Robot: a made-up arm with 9 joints.
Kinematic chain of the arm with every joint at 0, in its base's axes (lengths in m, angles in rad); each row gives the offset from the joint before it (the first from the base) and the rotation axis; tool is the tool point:
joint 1: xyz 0 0 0.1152 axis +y
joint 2: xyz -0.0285 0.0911 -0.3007 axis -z
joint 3: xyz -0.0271 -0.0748 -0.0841 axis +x
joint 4: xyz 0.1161 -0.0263 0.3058 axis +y
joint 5: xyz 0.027 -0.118 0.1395 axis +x
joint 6: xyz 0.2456 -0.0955 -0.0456 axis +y
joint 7: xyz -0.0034 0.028 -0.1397 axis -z
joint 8: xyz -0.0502 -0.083 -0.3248 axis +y
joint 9: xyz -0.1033 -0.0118 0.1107 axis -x
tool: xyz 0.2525 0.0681 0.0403
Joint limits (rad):
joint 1: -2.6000..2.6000
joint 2: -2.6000..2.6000
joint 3: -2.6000..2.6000
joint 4: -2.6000..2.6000
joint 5: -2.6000..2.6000
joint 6: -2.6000..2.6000
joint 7: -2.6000..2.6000
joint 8: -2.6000..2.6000
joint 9: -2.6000..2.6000
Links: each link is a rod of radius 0.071 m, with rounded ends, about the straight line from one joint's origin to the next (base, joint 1, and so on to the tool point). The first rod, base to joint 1, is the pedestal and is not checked.
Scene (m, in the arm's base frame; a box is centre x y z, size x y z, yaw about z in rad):
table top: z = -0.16
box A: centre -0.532 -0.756 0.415 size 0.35 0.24 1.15 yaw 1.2
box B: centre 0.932 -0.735 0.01 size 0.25 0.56 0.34 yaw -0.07
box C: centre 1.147 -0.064 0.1 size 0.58 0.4 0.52 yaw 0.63
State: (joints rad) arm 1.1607 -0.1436 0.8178 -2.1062 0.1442 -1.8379 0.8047 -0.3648 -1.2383
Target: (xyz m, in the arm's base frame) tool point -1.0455 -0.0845 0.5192
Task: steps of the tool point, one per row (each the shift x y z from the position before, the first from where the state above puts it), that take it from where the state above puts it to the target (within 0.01 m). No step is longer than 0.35 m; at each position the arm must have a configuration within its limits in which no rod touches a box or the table.
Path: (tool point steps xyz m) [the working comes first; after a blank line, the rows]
Joints at the target: 1.1368 0.7748 1.5752 -2.2852 0.0253 -1.9235 0.7669 0.1964 -1.3506
Straight joint move there: touches box A.

1: -0.0326 0.0644 0.2529
2: 0.0962 0.1201 0.2344
3: 0.1939 0.1656 0.1556
4: 0.2341 0.1973 0.0438
5: -0.3115 0.0180 0.1372
6: -0.3444 0.0415 0.0072
7: -0.3171 0.0659 -0.1197
8: -0.2400 0.0875 -0.2169
9: -0.0893 -0.0574 -0.0800
10: -0.0753 -0.0537 -0.0996

